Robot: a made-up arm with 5 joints. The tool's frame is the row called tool.
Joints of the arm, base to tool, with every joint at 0 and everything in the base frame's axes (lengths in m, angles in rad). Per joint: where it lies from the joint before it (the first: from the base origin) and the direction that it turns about. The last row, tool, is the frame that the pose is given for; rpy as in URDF.
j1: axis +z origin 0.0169 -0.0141 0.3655
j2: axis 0 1 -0.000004 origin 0.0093 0.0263 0.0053
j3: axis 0 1 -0.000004 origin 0.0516 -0.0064 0.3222
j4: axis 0 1 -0.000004 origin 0.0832 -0.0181 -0.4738
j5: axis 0 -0.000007 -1 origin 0.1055 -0.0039 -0.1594
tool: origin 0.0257 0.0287 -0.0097 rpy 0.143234 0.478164 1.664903
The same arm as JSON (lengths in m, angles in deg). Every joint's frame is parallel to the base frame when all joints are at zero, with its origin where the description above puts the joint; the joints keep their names.
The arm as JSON. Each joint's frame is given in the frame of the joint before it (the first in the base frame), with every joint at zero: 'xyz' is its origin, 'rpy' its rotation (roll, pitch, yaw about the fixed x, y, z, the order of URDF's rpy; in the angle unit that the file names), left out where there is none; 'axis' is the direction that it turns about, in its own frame. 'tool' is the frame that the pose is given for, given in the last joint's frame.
{"units": {"length": "m", "angle": "deg"}, "joints": [{"name": "j1", "type": "revolute", "origin": {"xyz": [0.0169, -0.0141, 0.3655]}, "axis": [0.0, 0.0, 1.0]}, {"name": "j2", "type": "revolute", "origin": {"xyz": [0.0093, 0.0263, 0.0053]}, "axis": [0.0, 1.0, 0.0]}, {"name": "j3", "type": "revolute", "origin": {"xyz": [0.0516, -0.0064, 0.3222]}, "axis": [0.0, 1.0, 0.0]}, {"name": "j4", "type": "revolute", "origin": {"xyz": [0.0832, -0.0181, -0.4738]}, "axis": [0.0, 1.0, 0.0]}, {"name": "j5", "type": "revolute", "origin": {"xyz": [0.1055, -0.0039, -0.1594]}, "axis": [0.0, 0.0, -1.0]}], "tool": {"origin": {"xyz": [0.0257, 0.0287, -0.0097], "rpy": [8.21, 27.4, 95.39]}}}
